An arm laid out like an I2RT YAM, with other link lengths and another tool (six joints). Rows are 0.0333 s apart.
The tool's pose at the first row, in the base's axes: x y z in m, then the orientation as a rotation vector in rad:
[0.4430 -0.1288 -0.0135 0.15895 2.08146 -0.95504]
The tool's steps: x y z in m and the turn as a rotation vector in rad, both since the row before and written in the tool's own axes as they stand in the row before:
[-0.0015 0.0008 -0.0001 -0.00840 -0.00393 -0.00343]
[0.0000 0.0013 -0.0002 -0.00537 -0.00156 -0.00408]
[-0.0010 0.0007 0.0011 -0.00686 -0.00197 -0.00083]
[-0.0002 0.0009 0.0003 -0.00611 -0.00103 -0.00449]
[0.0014 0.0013 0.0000 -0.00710 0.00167 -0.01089]
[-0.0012 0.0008 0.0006 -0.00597 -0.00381 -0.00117]
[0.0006 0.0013 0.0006 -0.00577 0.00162 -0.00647]
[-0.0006 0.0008 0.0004 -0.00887 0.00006 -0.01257]
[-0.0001 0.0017 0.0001 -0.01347 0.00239 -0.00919]
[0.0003 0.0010 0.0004 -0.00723 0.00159 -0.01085]
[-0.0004 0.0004 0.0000 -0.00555 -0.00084 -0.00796]
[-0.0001 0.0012 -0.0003 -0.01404 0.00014 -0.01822]
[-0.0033 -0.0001 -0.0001 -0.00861 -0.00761 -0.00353]
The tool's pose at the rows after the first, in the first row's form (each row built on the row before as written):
[0.4443 -0.1279 -0.0128 0.14908 2.08250 -0.94783]
[0.4447 -0.1268 -0.0135 0.14131 2.08450 -0.94445]
[0.4463 -0.1268 -0.0136 0.13591 2.08595 -0.93750]
[0.4470 -0.1263 -0.0141 0.12759 2.08881 -0.93363]
[0.4466 -0.1257 -0.0159 0.11344 2.09610 -0.93283]
[0.4481 -0.1252 -0.0157 0.10728 2.09552 -0.92674]
[0.4486 -0.1248 -0.0171 0.09834 2.10105 -0.92469]
[0.4496 -0.1243 -0.0173 0.08067 2.10785 -0.92275]
[0.4503 -0.1231 -0.0183 0.06524 2.11802 -0.91419]
[0.4507 -0.1227 -0.0193 0.05084 2.12495 -0.91308]
[0.4511 -0.1223 -0.0193 0.03920 2.12826 -0.91168]
[0.4513 -0.1212 -0.0198 0.01277 2.13819 -0.90730]
[0.4535 -0.1203 -0.0175 0.00120 2.13566 -0.89882]

